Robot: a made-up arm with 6 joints.
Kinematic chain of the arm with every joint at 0, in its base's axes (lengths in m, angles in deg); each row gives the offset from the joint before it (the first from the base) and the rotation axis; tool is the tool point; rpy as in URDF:
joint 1: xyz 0 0 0.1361 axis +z
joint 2: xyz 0 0 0 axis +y
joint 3: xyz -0.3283 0 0.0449 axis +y
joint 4: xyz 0.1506 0 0.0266 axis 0.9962 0 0.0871
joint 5: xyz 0 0 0 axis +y
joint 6: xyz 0.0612 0 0.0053 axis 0.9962 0 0.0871
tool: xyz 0 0 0 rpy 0 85 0
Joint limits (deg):
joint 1: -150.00..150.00
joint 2: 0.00..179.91
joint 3: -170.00..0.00
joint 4: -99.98..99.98
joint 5: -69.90..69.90
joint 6: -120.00..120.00
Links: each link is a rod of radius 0.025 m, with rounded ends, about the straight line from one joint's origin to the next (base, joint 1, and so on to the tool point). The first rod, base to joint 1, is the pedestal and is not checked.
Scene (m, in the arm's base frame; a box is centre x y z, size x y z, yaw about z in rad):
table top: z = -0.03
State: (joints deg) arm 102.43 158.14 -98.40 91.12 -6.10 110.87
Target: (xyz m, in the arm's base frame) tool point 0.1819 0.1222 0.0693
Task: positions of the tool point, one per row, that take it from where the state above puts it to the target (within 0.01 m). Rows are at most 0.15 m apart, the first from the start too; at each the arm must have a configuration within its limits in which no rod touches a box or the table.
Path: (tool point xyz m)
1: 0.0104 0.4128 0.0335
2: 0.0925 0.3537 0.0265
3: 0.1487 0.2786 0.0301
4: 0.1776 0.1982 0.0445
5: 0.1819 0.1222 0.0693

